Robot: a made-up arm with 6 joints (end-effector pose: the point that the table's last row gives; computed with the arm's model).
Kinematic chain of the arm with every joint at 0, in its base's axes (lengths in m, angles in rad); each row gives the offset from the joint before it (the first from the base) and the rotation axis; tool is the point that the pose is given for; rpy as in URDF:
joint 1: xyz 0 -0.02 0.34 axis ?
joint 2: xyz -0.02 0 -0.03 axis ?
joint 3: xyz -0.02 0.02 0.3 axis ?
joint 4: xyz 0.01 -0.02 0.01 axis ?
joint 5: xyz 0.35 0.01 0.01 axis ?
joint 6: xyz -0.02 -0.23 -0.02 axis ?
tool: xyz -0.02 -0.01 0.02 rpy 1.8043 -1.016 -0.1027
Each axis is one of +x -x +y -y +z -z.
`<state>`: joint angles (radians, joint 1 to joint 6).
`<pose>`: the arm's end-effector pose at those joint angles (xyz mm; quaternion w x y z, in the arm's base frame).
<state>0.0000 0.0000 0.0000 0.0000 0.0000 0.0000</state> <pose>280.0 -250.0 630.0 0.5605 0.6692 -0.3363 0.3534</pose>
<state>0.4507 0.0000 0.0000 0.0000 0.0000 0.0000</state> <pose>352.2 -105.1 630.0 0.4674 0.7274 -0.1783 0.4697</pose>
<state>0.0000 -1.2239 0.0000 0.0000 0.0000 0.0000</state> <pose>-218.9 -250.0 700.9 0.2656 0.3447 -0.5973 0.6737</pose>
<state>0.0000 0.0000 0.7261 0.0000 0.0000 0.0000</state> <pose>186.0 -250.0 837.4 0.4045 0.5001 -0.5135 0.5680</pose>
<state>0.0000 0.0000 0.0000 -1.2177 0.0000 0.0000</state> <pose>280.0 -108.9 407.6 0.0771 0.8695 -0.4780 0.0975</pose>
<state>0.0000 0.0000 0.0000 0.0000 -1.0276 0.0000</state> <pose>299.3 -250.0 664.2 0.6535 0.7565 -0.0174 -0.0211</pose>
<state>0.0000 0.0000 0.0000 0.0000 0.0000 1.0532</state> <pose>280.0 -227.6 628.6 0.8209 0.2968 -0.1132 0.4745</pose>
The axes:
joint 1: +z
joint 2: +y
joint 3: -y
joint 4: -x
joint 5: -y
joint 6: -x

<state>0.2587 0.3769 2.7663 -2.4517 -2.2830 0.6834</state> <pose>-136.5 89.8 975.8 0.1317 -0.2784 0.4785 0.8223</pose>
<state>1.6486 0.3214 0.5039 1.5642 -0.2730 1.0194</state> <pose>-44.2 309.6 874.0 0.3868 -0.3917 -0.1063 0.8280</pose>
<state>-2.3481 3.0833 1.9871 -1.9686 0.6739 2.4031</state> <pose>55.4 -122.2 -369.1 0.1909 0.3261 -0.3719 -0.8479</pose>
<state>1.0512 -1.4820 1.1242 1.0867 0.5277 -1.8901</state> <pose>-229.6 -715.6 320.2 0.6668 -0.0199 0.2343 -0.7072</pose>
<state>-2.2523 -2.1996 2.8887 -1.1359 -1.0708 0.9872</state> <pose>73.5 274.8 -258.1 0.0591 -0.6690 0.6847 0.2830</pose>
